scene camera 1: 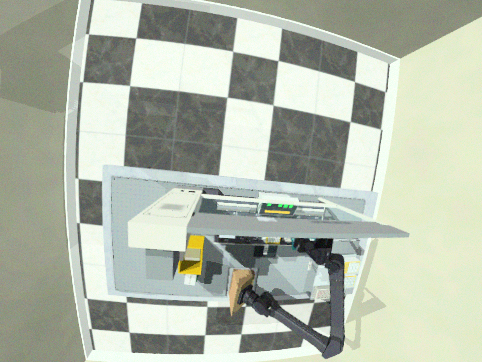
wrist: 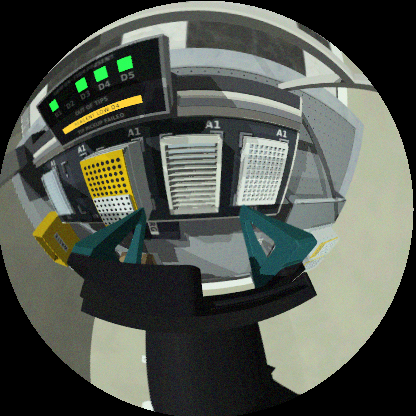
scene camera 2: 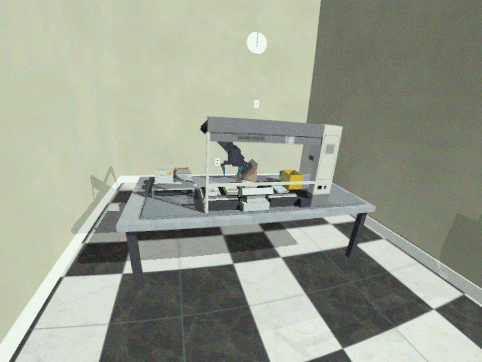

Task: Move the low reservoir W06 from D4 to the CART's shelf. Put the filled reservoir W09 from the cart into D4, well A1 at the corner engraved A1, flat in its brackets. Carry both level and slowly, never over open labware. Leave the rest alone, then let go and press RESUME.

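Frame: origin at the arm's base, x down, y left, z ahead, level; metres.
Where they show: gripper, fingertip midpoint: [wrist: 192, 210] [scene camera 2: 231, 176]; arm's base at its link origin: [scene camera 1: 244, 293].
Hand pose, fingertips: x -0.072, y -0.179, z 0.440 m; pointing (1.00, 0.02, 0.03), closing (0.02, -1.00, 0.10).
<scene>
Things, the pixels of their top centre, and the offset from my fingertips. "spot": a spot on its surface instead.
- low reservoir W06 at its top centre: [wrist: 192, 179] [scene camera 2: 230, 187] dx +0.080, dy +0.000, dz -0.003 m
- white tip rack at its top centre: [wrist: 108, 196] [scene camera 1: 274, 233] [scene camera 2: 248, 182] dx +0.047, dy +0.123, dz -0.020 m
- white well plate at its top centre: [wrist: 263, 175] dx +0.097, dy -0.123, dz +0.015 m
- machine's grey top beam at a spot on its surface: [scene camera 1: 300, 226] spot: dx -0.342, dy +0.232, dz +0.162 m
- yellow waste bin at its top centre: [wrist: 48, 250] [scene camera 1: 190, 260] [scene camera 2: 292, 172] dx +0.032, dy +0.529, dz -0.250 m
The low reservoir W06 [wrist: 193, 175], a white frame with slatted troughs, lies in D4 near the middle of the wrist view, with an engraved A1 above its upper right corner. My gripper [wrist: 192, 210] [scene camera 2: 231, 171] is open and empty. Its teal fingertips are spread on the front side of the reservoir, apart from it. The cart shelf [scene camera 2: 175, 186] stands at the left in scene camera 2 and bears labware. Which piece there is W09 I cannot tell. The status panel [wrist: 105, 92] [scene camera 1: 278, 207] shows a yellow bar reading reagent low D4. The RESUME button cannot be made out.
A yellow and white tip rack [wrist: 107, 180] stands left of D4, and a white well plate [wrist: 263, 172] sits in D5. The machine's grey top beam [scene camera 1: 300, 226] spans above the deck. A yellow waste bin [scene camera 1: 191, 267] [scene camera 2: 291, 179] [wrist: 52, 237] and a brown box [scene camera 1: 241, 287] [scene camera 2: 250, 172] stand nearby.
</scene>
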